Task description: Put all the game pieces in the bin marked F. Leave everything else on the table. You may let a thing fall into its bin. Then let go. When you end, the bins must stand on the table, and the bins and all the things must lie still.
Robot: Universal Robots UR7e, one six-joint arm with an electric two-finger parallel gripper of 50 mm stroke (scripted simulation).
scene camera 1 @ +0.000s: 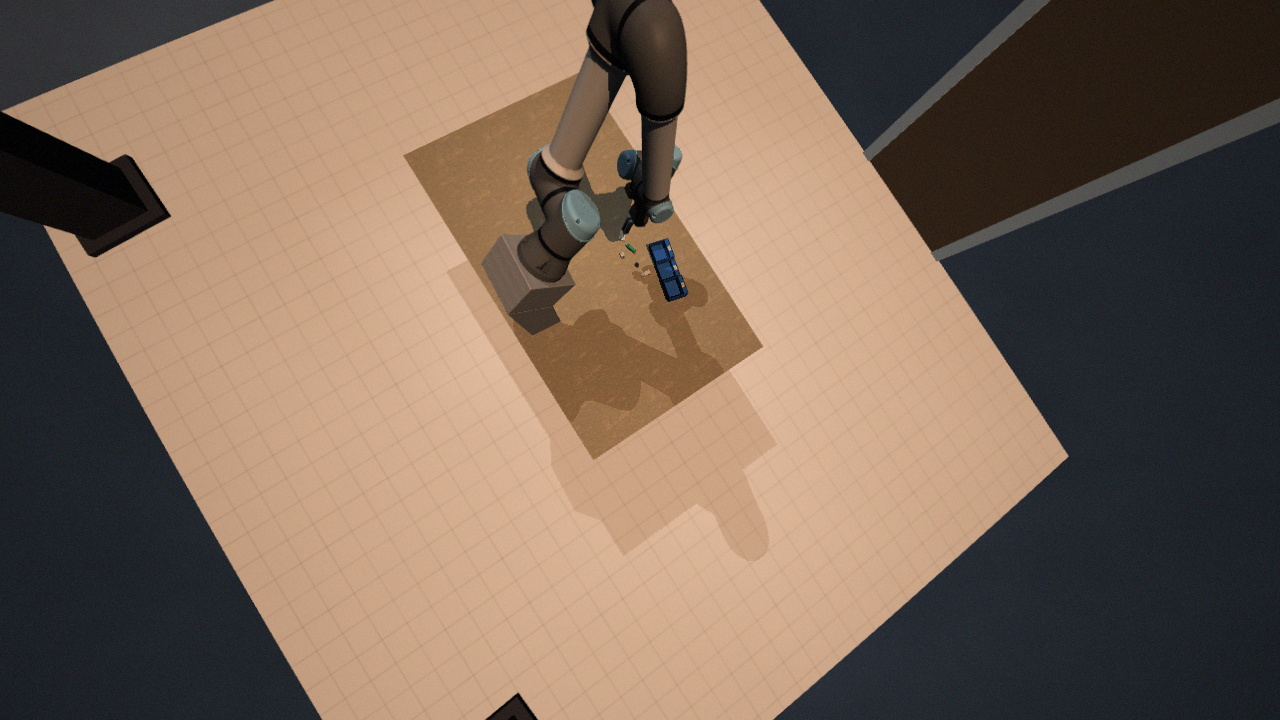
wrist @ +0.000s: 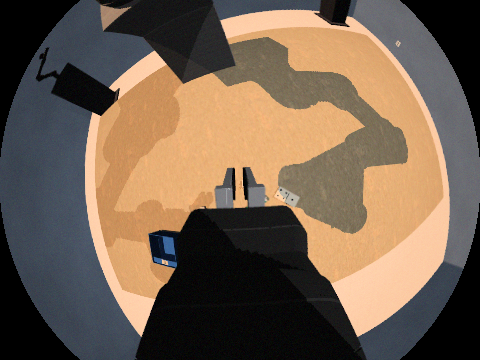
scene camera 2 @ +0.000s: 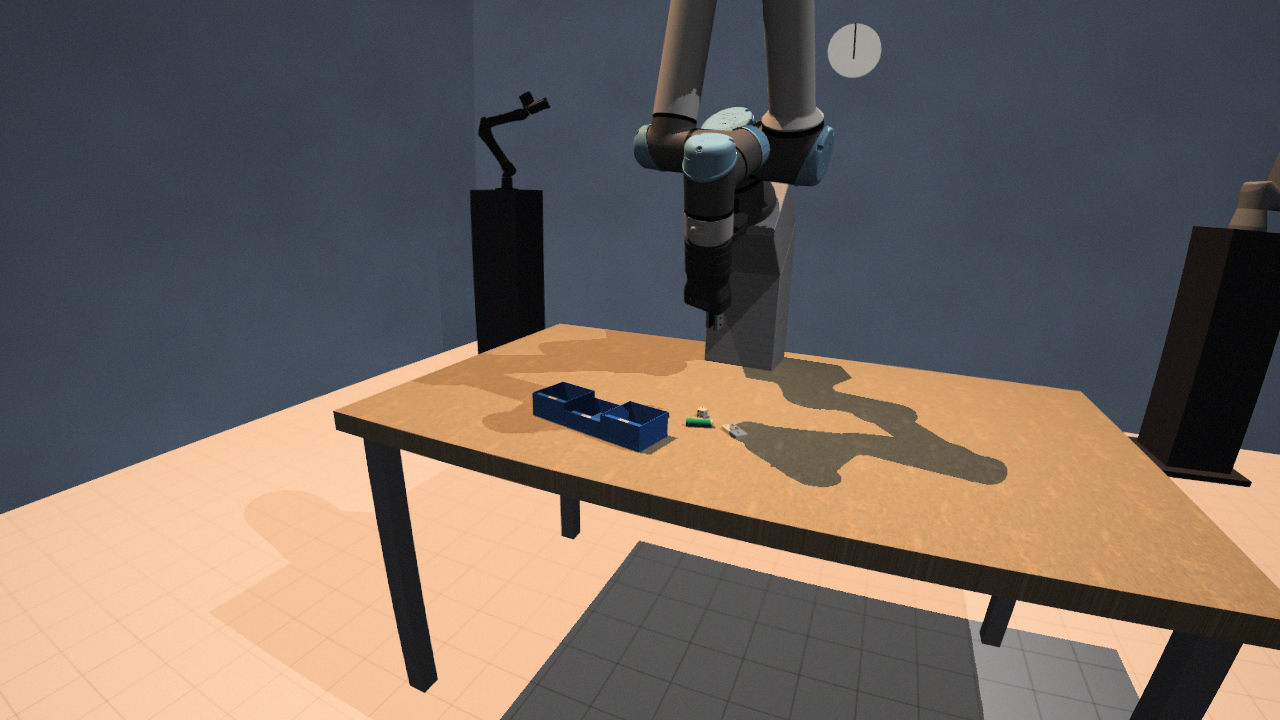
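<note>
I can see my gripper [scene camera 2: 714,326], and the wrist view [wrist: 239,177] shows it to me as well.
</note>
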